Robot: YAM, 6 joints.
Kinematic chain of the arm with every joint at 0, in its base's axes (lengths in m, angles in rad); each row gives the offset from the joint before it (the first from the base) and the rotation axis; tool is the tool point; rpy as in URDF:
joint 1: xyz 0 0 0.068 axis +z
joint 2: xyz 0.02 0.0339 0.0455 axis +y
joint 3: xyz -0.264 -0.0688 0 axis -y
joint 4: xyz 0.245 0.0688 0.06 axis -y
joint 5: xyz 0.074 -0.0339 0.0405 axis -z
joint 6: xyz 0.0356 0 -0.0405 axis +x
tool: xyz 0 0 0 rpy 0 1.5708 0
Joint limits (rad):
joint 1: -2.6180..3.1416
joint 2: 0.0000..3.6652
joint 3: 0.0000..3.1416
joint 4: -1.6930..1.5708
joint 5: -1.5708..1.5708
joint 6: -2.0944..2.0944
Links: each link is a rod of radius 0.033 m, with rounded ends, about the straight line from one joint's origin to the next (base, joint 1, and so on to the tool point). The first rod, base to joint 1, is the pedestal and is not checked.
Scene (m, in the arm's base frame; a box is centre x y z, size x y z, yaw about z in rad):
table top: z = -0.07
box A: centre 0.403 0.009 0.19 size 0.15 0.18 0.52 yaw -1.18
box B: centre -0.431 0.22 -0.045 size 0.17 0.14 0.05 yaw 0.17
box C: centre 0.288 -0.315 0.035 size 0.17 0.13 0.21 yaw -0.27
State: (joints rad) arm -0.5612 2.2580 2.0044 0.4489 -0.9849 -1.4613
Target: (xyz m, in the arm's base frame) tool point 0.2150 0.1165 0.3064
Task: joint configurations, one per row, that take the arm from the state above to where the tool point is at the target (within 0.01 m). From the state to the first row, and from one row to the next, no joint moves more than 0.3 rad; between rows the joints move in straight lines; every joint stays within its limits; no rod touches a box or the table.
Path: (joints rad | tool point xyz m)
1: -0.6515 2.0095 1.9735 0.2331 -1.1802 -1.3699 | 0.3897 -0.2558 0.4208
2: -0.7417 1.7610 1.9427 0.0173 -1.3755 -1.2784 | 0.3033 -0.2305 0.4920
3: -0.8320 1.5125 1.9118 -0.1984 -1.5708 -1.1870 | 0.2146 -0.1827 0.5423
4: -0.5382 1.3461 1.7089 -0.3003 -1.3526 -1.0884 | 0.2329 -0.0986 0.5190
5: -0.2445 1.1796 1.5060 -0.4022 -1.1345 -0.9899 | 0.2222 -0.0222 0.4862
6: 0.0493 1.0132 1.3031 -0.5040 -0.9163 -0.8913 | 0.1898 0.0376 0.4447
7: 0.2032 1.0766 1.0545 -0.2248 -1.0928 -1.1763 | 0.2176 0.0771 0.3784
8: 0.3571 1.1400 0.8059 0.0545 -1.2694 -1.4613 | 0.2150 0.1165 0.3064

